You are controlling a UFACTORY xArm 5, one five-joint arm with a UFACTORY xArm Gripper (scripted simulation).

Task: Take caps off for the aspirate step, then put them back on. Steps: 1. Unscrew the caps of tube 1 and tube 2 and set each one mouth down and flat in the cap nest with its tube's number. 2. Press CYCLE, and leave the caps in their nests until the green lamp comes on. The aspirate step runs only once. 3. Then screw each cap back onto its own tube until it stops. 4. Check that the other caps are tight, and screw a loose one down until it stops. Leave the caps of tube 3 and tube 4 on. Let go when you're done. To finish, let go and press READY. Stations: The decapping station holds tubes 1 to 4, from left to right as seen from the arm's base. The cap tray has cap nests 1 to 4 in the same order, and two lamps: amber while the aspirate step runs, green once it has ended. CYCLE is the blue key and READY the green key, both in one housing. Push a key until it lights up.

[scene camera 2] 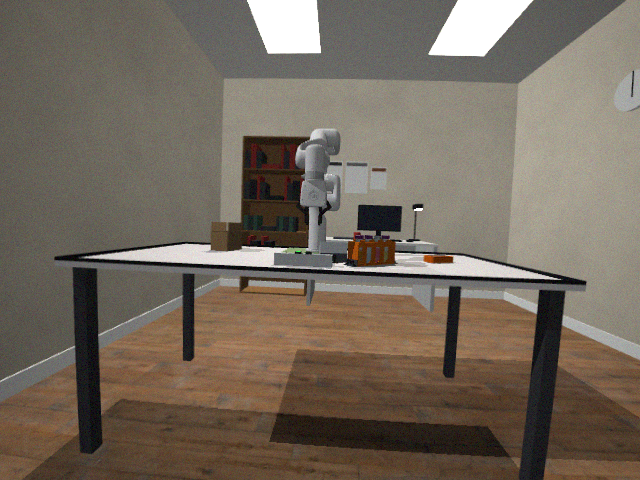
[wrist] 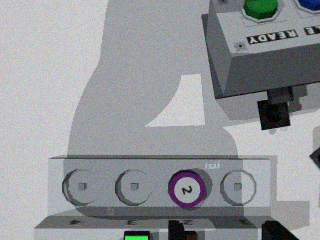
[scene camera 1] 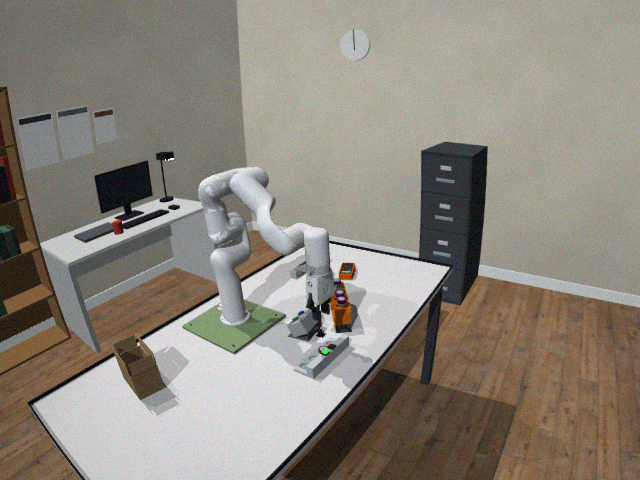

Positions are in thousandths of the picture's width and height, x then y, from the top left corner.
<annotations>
cardboard box: scene camera 2 346, 501; scene camera 1 229, 793; not seen in the wrist view (out of frame)
</annotations>
